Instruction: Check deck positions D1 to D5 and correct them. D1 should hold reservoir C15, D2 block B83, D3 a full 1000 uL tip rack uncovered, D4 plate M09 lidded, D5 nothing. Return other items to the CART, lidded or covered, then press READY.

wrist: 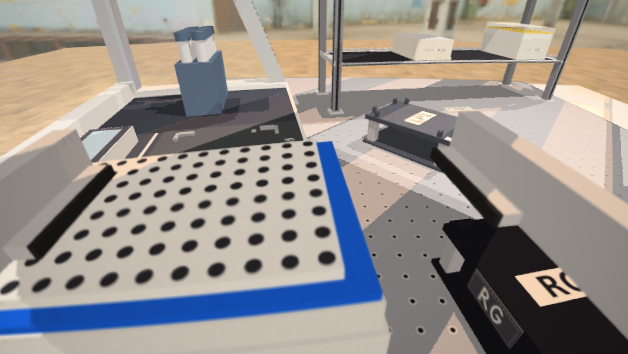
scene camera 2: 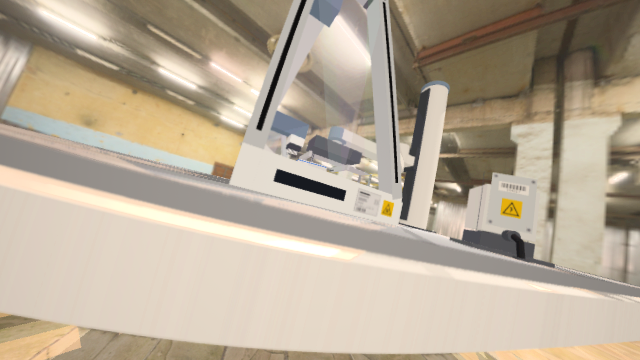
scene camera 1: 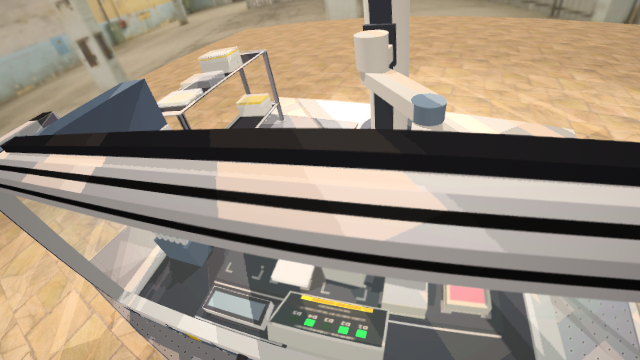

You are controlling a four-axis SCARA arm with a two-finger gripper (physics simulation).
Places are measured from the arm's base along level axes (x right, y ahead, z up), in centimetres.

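Where they show: gripper, fingertip midpoint: (wrist: 275, 141).
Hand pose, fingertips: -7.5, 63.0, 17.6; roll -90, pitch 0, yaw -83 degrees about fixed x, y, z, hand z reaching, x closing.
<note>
Things, the pixels of their top centre, and the offset from my fingertips, as dx, dy, dz. "*": a spot on its surface instead.
- white rack, middle of its top: (wrist: 173, 192) (scene camera 2: 311, 163) -2.8, +3.0, -0.5
- pink-topped reservoir, middle of its top: (scene camera 1: 467, 276) -27.6, +0.5, -7.8
- pale block, middle of its top: (scene camera 1: 406, 276) -16.1, +5.4, -6.1
- greyish item, surface spot: (scene camera 1: 345, 276) * -4.4, +9.2, -7.1
- LP1, middle of its top: (wrist: 421, 111) +32.6, -17.5, -10.3
- RG, surface spot: (wrist: 480, 320) * +1.7, -14.2, -15.8
My gripper (wrist: 275, 141) is open, with nothing between its fingers. A white rack (wrist: 215, 220) with rows of dark holes and a blue rim is below it; the left finger overlaps its left side and the right finger is well off its right side. In scene view 1, a pink-topped reservoir (scene camera 1: 466, 294) is at D1, a pale block (scene camera 1: 405, 299) at D2, a greyish item (scene camera 1: 345, 276) at D3 and a white plate (scene camera 1: 292, 273) at D4. D5 shows bare corner brackets. Labels there are unreadable. The cart (scene camera 1: 272, 85) (wrist: 337, 75) holds several items.
The status panel (scene camera 1: 327, 345) shows green at D1, D2 and D4. A blue tube rack (scene camera 1: 185, 251) (wrist: 202, 87) stands past D5. Stand LP1 (wrist: 390, 114) and stand RG (wrist: 480, 320) are right of the deck. A thick frame beam (scene camera 1: 320, 185) hides the gripper in scene view 1.
</note>
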